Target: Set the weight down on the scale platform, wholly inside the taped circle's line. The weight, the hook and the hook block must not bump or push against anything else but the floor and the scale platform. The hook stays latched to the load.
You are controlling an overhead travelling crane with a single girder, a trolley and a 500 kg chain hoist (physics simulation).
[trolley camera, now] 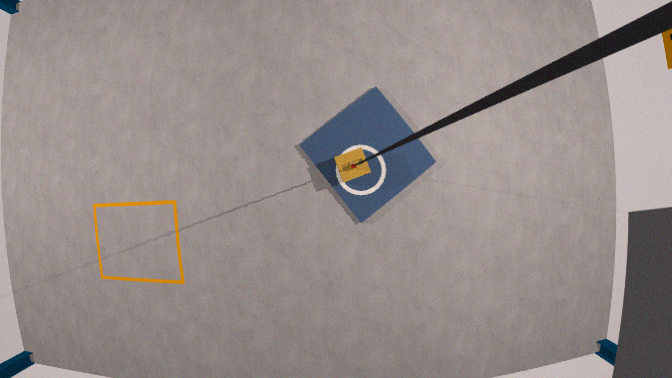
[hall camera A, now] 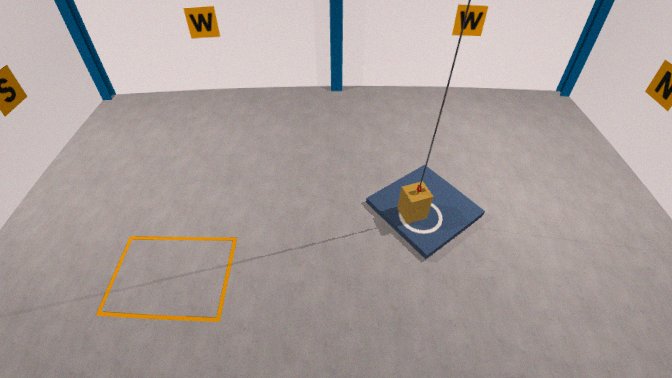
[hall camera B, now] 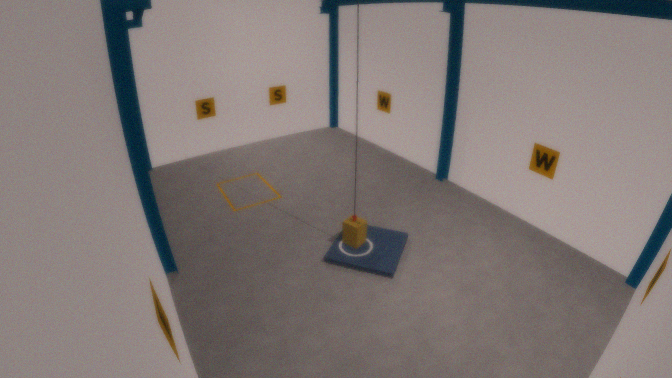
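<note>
The ochre weight (hall camera A: 415,207) (hall camera B: 354,232) (trolley camera: 357,175) is upright over the blue scale platform (hall camera A: 457,210) (hall camera B: 390,250) (trolley camera: 370,115). Its base is at or very near the platform's top; contact cannot be told. The white taped circle (hall camera A: 440,217) (hall camera B: 355,254) (trolley camera: 361,193) lies under it. In the trolley view the weight is off the circle's centre, towards the upper left, and its top covers a stretch of the line there. The red hook (hall camera A: 419,189) (hall camera B: 354,218) (trolley camera: 353,166) is at the weight's top and shut on it. The latch is too small to make out.
An orange square outline (hall camera A: 183,238) (hall camera B: 258,204) (trolley camera: 135,203) is marked on the floor, left of the platform. The dark chain (hall camera A: 444,95) (hall camera B: 356,100) (trolley camera: 550,73) runs up from the hook. Blue columns (hall camera A: 336,45) (hall camera B: 450,90) stand along the walls.
</note>
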